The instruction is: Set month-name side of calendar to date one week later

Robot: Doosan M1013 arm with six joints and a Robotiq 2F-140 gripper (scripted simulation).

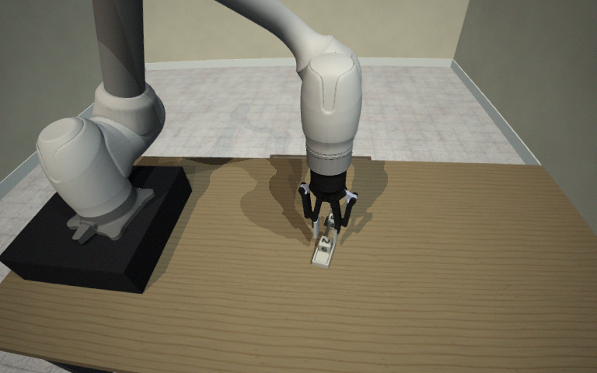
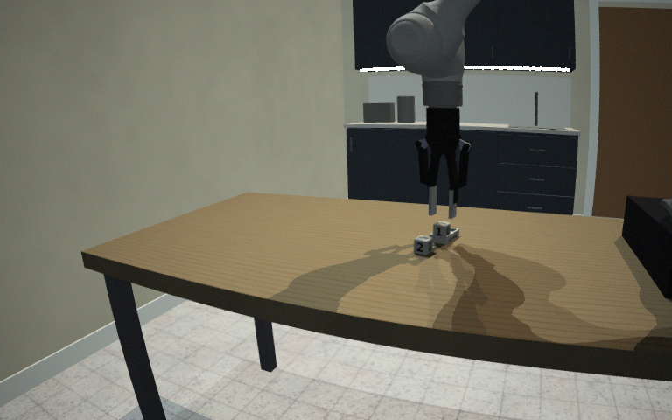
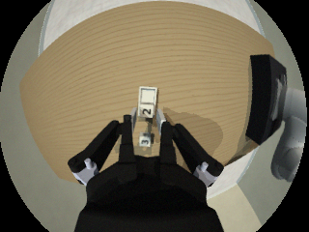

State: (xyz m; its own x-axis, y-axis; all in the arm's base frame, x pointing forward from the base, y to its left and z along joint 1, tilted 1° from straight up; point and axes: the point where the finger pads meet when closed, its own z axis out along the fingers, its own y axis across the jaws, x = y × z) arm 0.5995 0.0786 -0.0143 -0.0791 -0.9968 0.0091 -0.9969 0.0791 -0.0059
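My hand is 8 cm above the white tray and 2 cm to the left of it.
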